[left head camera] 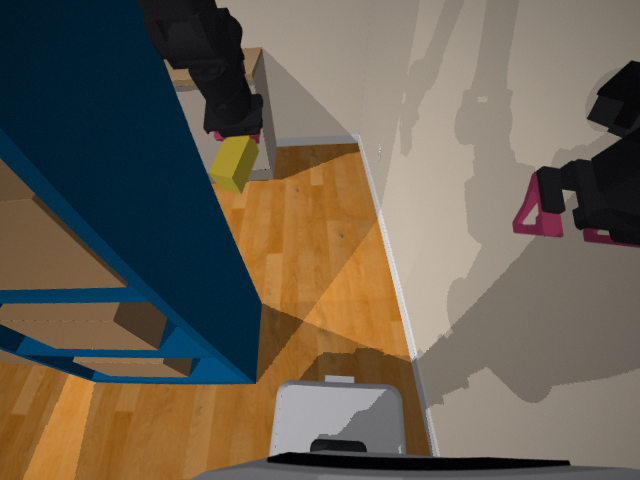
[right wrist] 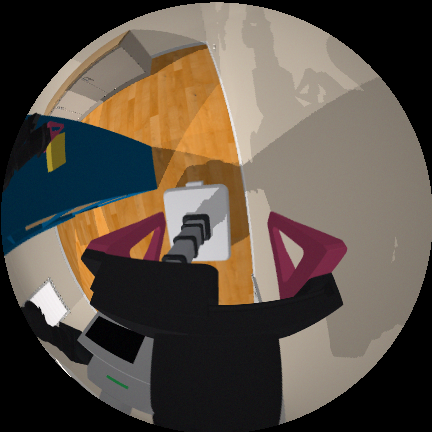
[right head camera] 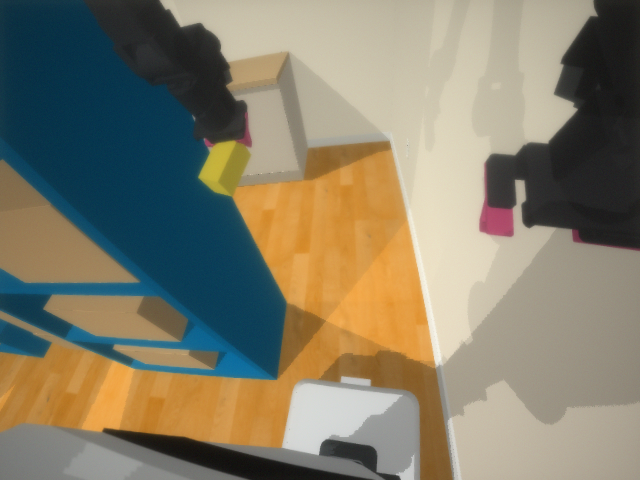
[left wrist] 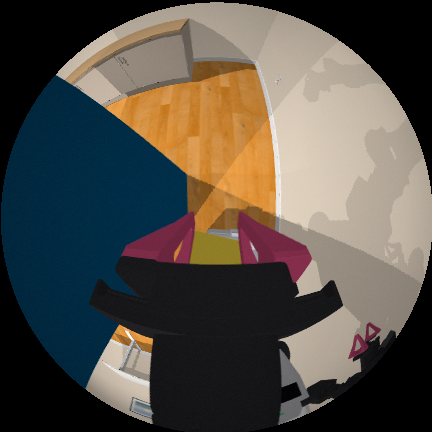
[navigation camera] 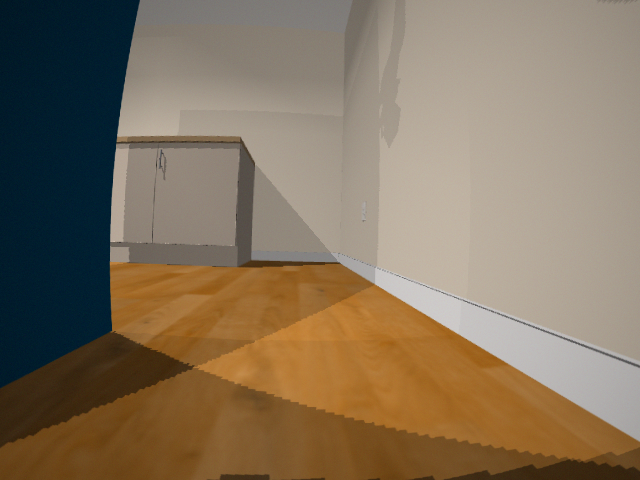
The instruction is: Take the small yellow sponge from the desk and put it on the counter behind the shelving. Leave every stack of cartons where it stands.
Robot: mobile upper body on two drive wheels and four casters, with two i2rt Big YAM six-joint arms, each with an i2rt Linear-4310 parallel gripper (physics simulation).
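Places are measured from the left arm's base along level axes (x left, y back, z up), in centimetres.
Pixels of known places: left gripper, fingertip midpoint: (right wrist: 60, 128) (right head camera: 242, 146) (left wrist: 215, 217); right gripper, fingertip midpoint: (left head camera: 549, 231) (right wrist: 216, 217) (right head camera: 527, 230) (left wrist: 362, 328).
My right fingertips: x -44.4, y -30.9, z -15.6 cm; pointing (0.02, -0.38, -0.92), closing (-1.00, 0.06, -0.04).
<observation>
Ahead of a thing's pixels: the offset from my right fingertips to its middle. Level surfaces: height alone.
The yellow sponge @[dy -20.5, dx +45.3, dz -5.8 cm] (left head camera: 232, 159) (right head camera: 223, 165) (left wrist: 215, 248) (right wrist: 57, 152) is held in my left gripper (left head camera: 236, 137) (right head camera: 228, 142) (left wrist: 215, 217), which is shut on it, in the air beside the blue shelving (left head camera: 170, 170) (right head camera: 170, 170) (left wrist: 100, 190) (right wrist: 100, 160) (navigation camera: 51, 180). My right gripper (left head camera: 573, 235) (right head camera: 542, 237) (right wrist: 216, 217) is open and empty, at the right in both head views. The counter (left head camera: 257, 62) (right head camera: 263, 69) (left wrist: 150, 34) (right wrist: 85, 70) (navigation camera: 191, 138) has a wooden top and stands farther off, beyond the shelving. In the left head view my left arm hides part of it.
Cartons @[dy -13.4, dx +112.2, dz -58.6 cm] (left head camera: 87, 322) (right head camera: 118, 315) lie in the shelving's compartments at the left. A beige wall (left head camera: 454, 232) (right head camera: 480, 248) (navigation camera: 516, 180) with a white baseboard (navigation camera: 496, 330) runs along the right. Wooden floor @[dz -125.4 cm] (left head camera: 320, 232) (navigation camera: 310, 361) lies between the wall and the shelving.
</observation>
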